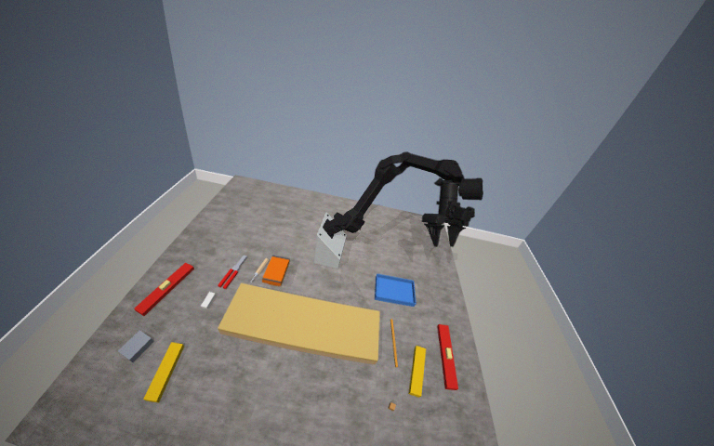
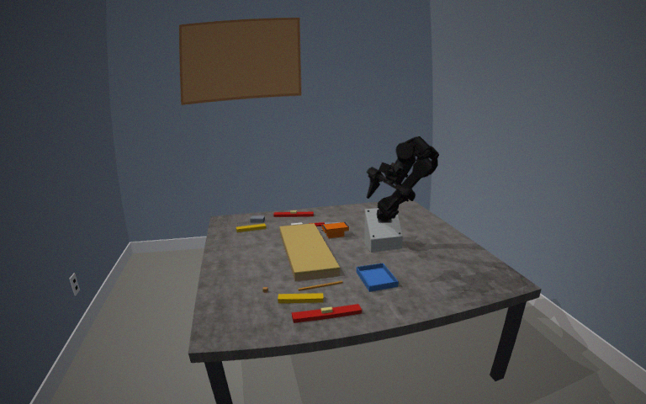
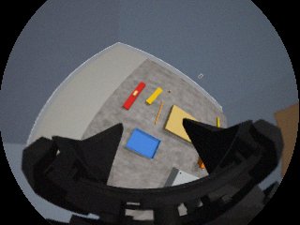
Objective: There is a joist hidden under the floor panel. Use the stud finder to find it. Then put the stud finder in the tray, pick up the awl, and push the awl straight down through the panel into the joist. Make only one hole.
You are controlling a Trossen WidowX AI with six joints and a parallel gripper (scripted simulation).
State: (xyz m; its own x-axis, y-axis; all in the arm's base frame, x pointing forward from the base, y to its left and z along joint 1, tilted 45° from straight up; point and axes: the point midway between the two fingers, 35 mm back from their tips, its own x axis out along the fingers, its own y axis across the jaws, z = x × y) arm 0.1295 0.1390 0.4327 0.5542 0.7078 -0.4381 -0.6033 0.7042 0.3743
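My gripper tip is 9 cm short of the orange stud finder, 55 cm to the left of it and 32 cm above it. The rest, counted from my gripper tip: blue tray (3 cm behind, 7 cm to the right, 32 cm below); then thin orange stick (19 cm ahead, 5 cm to the right, 33 cm below); then small brown cube (40 cm ahead, 3 cm to the right, 32 cm below).
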